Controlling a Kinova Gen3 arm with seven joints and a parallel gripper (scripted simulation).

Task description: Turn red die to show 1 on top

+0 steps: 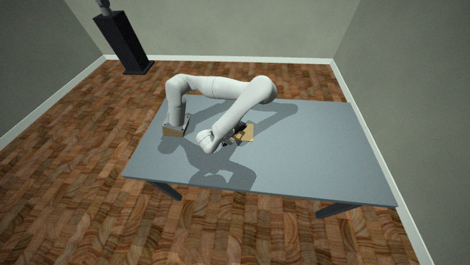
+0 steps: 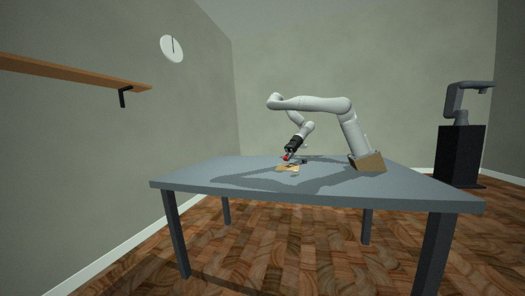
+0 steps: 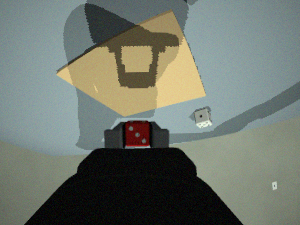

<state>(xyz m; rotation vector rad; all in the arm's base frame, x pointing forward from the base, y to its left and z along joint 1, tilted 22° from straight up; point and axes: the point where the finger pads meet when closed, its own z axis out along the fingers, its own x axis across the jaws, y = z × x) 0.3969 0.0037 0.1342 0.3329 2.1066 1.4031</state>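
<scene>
My gripper is now 60 mm above the tan mat. Also, from my hand: black die 110 mm behind, 110 mm to the right, 50 mm below; red die 10 mm to the left; white die 60 mm behind, 130 mm to the left, 50 mm below.
</scene>
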